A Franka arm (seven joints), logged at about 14 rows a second.
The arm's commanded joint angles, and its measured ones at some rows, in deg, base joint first. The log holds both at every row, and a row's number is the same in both.
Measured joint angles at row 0:
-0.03, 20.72, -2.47, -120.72, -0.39, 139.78, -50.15
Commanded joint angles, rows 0 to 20:
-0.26, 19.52, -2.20, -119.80, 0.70, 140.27, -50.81
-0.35, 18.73, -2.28, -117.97, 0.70, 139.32, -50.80
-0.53, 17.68, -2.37, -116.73, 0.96, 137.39, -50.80
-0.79, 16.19, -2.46, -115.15, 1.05, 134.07, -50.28
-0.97, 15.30, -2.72, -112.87, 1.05, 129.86, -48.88
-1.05, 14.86, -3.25, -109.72, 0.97, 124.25, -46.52
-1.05, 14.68, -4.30, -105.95, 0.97, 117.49, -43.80
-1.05, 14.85, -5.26, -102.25, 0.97, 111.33, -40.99
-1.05, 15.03, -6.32, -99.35, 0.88, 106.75, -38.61
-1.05, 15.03, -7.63, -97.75, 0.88, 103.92, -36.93
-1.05, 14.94, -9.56, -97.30, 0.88, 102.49, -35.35
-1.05, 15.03, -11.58, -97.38, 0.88, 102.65, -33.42
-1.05, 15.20, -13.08, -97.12, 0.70, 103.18, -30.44
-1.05, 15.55, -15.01, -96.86, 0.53, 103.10, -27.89
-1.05, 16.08, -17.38, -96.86, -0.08, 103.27, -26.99
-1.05, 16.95, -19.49, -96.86, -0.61, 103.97, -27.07
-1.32, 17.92, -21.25, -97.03, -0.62, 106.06, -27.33
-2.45, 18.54, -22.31, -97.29, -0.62, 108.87, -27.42
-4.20, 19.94, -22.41, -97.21, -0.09, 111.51, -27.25
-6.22, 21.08, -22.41, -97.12, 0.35, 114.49, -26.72
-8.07, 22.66, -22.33, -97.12, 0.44, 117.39, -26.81
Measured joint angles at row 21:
-5.00, 19.65, -22.62, -98.54, -0.10, 113.85, -27.99
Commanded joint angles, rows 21 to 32:
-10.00, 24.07, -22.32, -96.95, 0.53, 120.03, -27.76
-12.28, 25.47, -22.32, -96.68, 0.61, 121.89, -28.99
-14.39, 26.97, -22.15, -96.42, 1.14, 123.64, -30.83
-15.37, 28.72, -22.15, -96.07, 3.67, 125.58, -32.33
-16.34, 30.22, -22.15, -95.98, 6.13, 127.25, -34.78
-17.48, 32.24, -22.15, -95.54, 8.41, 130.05, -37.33
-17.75, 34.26, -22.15, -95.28, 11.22, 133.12, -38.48
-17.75, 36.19, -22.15, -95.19, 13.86, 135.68, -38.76
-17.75, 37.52, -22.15, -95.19, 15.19, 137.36, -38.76
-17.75, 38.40, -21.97, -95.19, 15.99, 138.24, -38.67
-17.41, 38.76, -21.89, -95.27, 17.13, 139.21, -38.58
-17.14, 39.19, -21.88, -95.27, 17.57, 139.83, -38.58
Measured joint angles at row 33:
-17.18, 37.93, -22.03, -97.40, 15.54, 139.36, -37.87
